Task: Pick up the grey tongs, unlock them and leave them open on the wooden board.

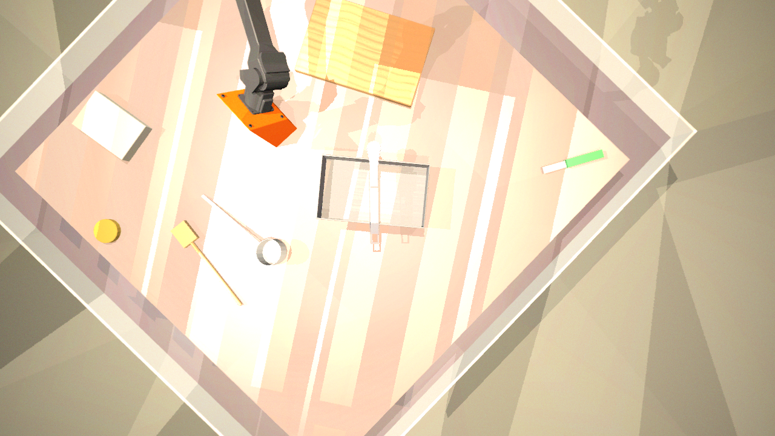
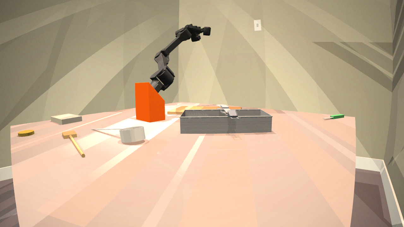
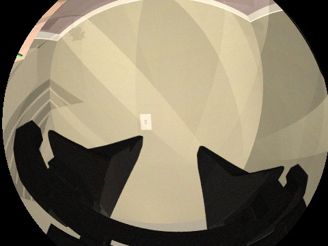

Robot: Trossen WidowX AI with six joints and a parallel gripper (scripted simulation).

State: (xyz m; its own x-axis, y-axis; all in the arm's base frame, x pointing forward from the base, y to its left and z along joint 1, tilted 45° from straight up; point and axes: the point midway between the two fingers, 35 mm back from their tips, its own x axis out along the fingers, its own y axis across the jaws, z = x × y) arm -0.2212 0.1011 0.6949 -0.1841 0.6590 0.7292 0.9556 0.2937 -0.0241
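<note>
The grey roasting tin lies 610 mm ahead of my gripper tip, 510 mm to the right of it and 500 mm below it. From my gripper tip the other things lie so: pale block: 980 mm to the right, 510 mm below, 30 mm behind; then wooden board: 520 mm below, 270 mm ahead, 260 mm to the right; then green-handled tool: 910 mm ahead, 520 mm below, 10 mm to the right.
</note>
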